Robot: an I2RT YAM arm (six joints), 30 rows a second.
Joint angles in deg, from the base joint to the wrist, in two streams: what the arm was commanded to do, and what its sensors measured. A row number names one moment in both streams.
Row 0, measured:
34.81, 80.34, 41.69, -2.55, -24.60, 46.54
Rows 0 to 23, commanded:
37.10, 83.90, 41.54, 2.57, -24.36, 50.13
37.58, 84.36, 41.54, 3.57, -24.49, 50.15
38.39, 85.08, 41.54, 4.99, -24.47, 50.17
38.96, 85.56, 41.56, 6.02, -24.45, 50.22
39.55, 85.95, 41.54, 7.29, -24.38, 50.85
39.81, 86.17, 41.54, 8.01, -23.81, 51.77
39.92, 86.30, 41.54, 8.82, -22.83, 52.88
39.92, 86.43, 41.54, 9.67, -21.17, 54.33
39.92, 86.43, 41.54, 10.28, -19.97, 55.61
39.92, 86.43, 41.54, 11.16, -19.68, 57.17
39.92, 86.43, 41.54, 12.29, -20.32, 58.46
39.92, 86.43, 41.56, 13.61, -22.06, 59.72
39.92, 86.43, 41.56, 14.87, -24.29, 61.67
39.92, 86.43, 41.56, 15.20, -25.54, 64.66
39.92, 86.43, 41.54, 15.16, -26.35, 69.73
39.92, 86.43, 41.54, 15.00, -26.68, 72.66
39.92, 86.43, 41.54, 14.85, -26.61, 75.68
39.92, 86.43, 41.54, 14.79, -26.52, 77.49
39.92, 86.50, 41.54, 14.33, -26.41, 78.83
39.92, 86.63, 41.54, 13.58, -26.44, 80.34
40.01, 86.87, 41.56, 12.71, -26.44, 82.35
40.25, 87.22, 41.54, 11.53, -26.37, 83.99
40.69, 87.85, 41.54, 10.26, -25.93, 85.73
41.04, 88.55, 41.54, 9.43, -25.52, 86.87
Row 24, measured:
39.97, 85.89, 41.63, 11.46, -25.50, 78.28
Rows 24 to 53, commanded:
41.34, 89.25, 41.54, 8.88, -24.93, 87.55
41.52, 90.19, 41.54, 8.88, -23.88, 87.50
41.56, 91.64, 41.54, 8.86, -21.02, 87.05
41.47, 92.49, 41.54, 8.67, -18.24, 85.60
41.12, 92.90, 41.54, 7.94, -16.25, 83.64
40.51, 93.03, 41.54, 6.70, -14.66, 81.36
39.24, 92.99, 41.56, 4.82, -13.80, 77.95
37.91, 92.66, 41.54, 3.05, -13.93, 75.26
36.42, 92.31, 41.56, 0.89, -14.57, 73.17
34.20, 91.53, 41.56, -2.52, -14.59, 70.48
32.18, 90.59, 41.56, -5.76, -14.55, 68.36
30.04, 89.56, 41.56, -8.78, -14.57, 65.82
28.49, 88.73, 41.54, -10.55, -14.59, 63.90
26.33, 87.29, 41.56, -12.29, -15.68, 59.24
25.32, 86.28, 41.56, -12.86, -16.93, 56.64
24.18, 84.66, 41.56, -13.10, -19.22, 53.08
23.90, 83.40, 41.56, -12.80, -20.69, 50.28
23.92, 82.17, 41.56, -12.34, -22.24, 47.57
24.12, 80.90, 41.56, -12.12, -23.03, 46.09
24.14, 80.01, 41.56, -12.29, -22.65, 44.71
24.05, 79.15, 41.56, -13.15, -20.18, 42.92
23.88, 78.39, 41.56, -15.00, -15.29, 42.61
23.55, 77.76, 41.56, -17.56, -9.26, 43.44
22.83, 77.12, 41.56, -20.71, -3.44, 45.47
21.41, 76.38, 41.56, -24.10, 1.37, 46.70
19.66, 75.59, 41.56, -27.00, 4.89, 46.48
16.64, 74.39, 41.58, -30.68, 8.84, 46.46
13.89, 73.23, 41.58, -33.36, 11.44, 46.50
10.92, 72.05, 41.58, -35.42, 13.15, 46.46
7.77, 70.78, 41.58, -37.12, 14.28, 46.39
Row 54, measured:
15.33, 75.20, 41.50, -33.74, 0.73, 47.40
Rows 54 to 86, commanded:
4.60, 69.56, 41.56, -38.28, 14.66, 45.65
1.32, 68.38, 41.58, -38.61, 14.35, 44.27
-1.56, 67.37, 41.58, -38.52, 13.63, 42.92
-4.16, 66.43, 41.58, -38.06, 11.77, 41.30
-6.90, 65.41, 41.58, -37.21, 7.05, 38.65
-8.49, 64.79, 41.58, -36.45, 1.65, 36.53
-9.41, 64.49, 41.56, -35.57, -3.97, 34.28
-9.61, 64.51, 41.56, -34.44, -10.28, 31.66
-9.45, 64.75, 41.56, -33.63, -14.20, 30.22
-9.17, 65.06, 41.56, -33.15, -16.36, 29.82
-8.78, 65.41, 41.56, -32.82, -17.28, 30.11
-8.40, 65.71, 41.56, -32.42, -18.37, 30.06
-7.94, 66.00, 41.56, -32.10, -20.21, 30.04
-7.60, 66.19, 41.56, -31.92, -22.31, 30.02
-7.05, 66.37, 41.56, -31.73, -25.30, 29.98
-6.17, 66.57, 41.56, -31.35, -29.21, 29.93
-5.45, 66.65, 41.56, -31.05, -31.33, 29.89
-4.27, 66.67, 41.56, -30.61, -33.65, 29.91
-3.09, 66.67, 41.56, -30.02, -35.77, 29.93
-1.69, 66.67, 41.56, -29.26, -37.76, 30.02
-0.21, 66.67, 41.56, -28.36, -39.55, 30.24
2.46, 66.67, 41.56, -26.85, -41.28, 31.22
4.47, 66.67, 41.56, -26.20, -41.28, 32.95
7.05, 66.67, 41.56, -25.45, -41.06, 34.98
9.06, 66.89, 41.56, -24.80, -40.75, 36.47
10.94, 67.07, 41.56, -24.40, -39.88, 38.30
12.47, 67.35, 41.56, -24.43, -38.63, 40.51
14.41, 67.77, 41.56, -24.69, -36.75, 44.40
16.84, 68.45, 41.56, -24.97, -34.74, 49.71
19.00, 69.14, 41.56, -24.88, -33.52, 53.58
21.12, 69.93, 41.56, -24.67, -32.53, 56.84
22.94, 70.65, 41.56, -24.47, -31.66, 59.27
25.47, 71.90, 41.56, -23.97, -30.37, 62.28
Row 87, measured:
19.81, 68.95, 41.47, -24.67, -35.03, 48.16
